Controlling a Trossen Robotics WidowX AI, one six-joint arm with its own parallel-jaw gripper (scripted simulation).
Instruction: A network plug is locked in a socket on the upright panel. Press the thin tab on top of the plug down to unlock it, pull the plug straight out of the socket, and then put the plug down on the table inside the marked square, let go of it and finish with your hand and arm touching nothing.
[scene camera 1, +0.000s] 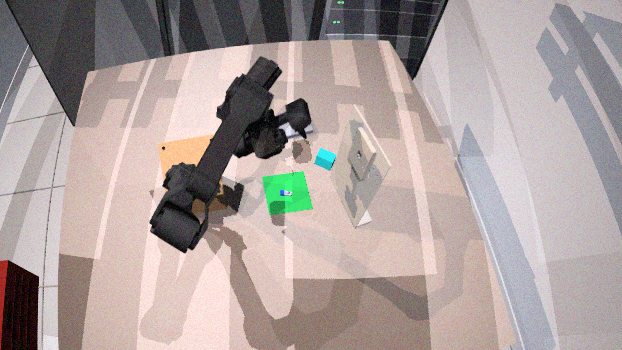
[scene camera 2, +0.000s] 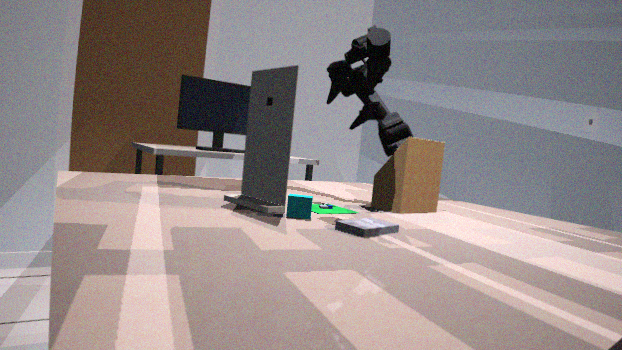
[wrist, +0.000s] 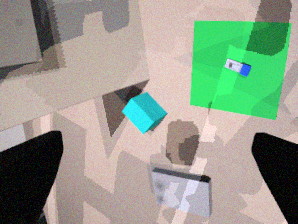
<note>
My gripper (scene camera 1: 288, 145) is open and holds nothing. I also see a teal cube (wrist: 144, 112), a flat grey slab (scene camera 2: 369, 227), a green marked square (scene camera 1: 295, 182) and an upright panel (scene camera 2: 269, 128).
The flat grey slab is seen too in the wrist view (wrist: 179, 190). My gripper shows as well in scene camera 2 (scene camera 2: 339, 116) and in the wrist view (wrist: 161, 141). The green marked square shows as well in the wrist view (wrist: 260, 45).
</note>
